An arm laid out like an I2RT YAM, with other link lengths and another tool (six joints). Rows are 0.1 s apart.
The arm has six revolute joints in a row. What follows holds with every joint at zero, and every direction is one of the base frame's. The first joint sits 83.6 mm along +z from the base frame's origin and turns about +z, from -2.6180 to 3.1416 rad. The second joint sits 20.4 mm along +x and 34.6 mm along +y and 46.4 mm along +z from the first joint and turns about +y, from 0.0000 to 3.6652 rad. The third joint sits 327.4 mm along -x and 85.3 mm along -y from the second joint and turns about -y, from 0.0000 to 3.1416 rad. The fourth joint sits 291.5 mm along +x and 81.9 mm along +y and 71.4 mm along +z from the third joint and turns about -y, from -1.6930 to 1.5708 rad. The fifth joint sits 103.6 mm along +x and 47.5 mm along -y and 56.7 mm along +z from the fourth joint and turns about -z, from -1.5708 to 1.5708 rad. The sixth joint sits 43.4 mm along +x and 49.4 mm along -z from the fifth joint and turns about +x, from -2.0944 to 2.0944 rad. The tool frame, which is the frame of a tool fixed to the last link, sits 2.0 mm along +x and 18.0 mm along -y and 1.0 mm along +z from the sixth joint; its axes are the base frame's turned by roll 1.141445, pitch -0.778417 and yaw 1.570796 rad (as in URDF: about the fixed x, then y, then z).
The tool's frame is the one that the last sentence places.
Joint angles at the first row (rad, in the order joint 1, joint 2, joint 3, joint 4, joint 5, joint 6):
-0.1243 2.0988 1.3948 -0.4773 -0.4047 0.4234
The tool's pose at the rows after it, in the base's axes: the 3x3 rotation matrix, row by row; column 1 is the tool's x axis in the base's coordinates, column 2 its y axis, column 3 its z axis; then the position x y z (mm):
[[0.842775 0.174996 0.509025], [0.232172 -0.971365 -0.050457], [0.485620 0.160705 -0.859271]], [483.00 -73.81 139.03]
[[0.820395 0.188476 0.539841], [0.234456 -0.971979 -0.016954], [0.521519 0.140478 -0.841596]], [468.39 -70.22 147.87]
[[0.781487 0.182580 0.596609], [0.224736 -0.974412 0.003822], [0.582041 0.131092 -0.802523]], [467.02 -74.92 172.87]
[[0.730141 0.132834 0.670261], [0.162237 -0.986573 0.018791], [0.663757 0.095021 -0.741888]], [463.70 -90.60 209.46]
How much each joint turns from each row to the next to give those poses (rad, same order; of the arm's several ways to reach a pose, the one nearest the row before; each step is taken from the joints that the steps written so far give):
0.0000 -0.0640 -0.0976 0.0280 -0.0112 -0.0058
0.0001 -0.0614 -0.0671 0.0349 -0.0367 -0.0061
-0.0139 -0.0544 -0.0019 0.0118 -0.0360 -0.0024
-0.0401 -0.0720 0.0049 0.0273 -0.0574 0.0382

